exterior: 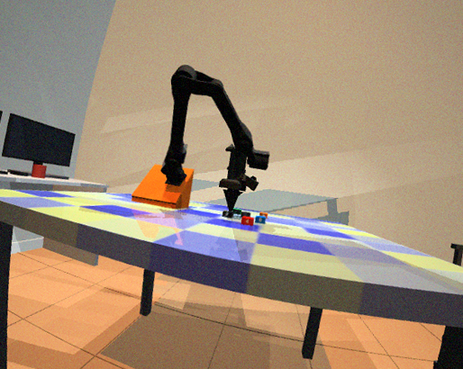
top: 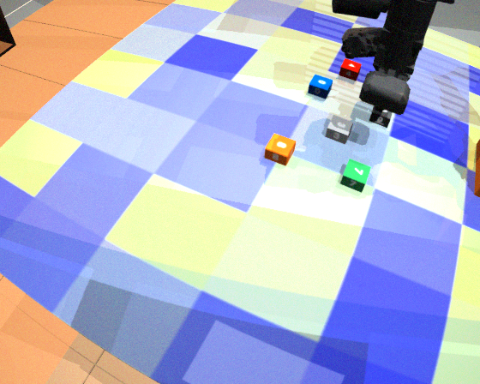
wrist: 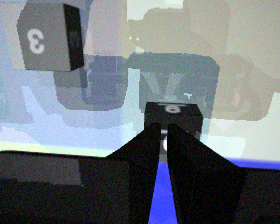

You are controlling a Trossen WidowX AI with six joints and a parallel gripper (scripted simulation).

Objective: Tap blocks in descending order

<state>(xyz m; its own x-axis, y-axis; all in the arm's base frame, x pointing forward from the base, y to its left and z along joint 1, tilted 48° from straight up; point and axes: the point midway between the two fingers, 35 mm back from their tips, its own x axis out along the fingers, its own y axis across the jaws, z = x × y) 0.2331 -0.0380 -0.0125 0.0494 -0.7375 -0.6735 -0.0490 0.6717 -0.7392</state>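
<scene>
Now: gripper tip 10 mm to the left of the dark block, 10 mm past it and 10 mm above it. Also, from my gripper tip: red block 100 mm to the right, 70 mm ahead, 10 mm below; then blue 0 block 100 mm ahead, 10 mm to the right, 10 mm below; then green 7 block 140 mm to the left, 10 mm below, 10 mm behind.
</scene>
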